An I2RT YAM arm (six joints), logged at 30 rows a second.
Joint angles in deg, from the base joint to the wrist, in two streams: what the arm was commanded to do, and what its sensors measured. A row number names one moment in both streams.
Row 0, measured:
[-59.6 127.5 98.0 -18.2 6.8 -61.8]
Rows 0 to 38, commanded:
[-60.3 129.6 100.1 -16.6 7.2 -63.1]
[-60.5 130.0 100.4 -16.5 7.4 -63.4]
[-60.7 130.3 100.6 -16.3 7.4 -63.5]
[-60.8 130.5 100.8 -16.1 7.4 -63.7]
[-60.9 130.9 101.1 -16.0 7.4 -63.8]
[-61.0 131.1 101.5 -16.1 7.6 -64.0]
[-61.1 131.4 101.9 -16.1 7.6 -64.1]
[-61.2 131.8 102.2 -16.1 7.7 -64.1]
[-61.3 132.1 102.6 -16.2 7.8 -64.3]
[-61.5 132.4 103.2 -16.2 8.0 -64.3]
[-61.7 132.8 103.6 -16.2 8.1 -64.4]
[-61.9 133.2 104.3 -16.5 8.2 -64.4]
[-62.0 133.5 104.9 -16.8 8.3 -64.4]
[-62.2 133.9 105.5 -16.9 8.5 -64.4]
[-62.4 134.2 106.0 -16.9 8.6 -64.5]
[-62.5 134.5 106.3 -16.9 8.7 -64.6]
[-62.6 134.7 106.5 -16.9 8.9 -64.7]
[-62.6 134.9 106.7 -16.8 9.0 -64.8]
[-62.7 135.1 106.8 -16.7 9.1 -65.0]
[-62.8 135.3 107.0 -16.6 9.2 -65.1]
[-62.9 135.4 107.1 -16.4 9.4 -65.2]
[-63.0 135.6 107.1 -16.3 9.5 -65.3]
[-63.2 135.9 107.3 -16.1 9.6 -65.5]
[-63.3 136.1 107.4 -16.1 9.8 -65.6]
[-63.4 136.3 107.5 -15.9 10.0 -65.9]
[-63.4 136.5 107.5 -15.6 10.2 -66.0]
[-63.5 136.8 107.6 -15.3 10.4 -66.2]
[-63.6 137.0 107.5 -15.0 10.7 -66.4]
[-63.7 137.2 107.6 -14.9 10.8 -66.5]
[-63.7 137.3 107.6 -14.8 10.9 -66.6]
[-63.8 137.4 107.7 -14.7 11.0 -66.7]
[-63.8 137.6 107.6 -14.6 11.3 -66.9]
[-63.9 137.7 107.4 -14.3 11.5 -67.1]
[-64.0 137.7 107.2 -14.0 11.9 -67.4]
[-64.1 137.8 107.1 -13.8 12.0 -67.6]
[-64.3 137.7 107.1 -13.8 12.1 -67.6]
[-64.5 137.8 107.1 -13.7 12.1 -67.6]
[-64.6 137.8 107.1 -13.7 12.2 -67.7]
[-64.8 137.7 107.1 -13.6 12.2 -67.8]
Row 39, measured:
[-63.9 136.8 106.5 -15.2 11.4 -67.0]
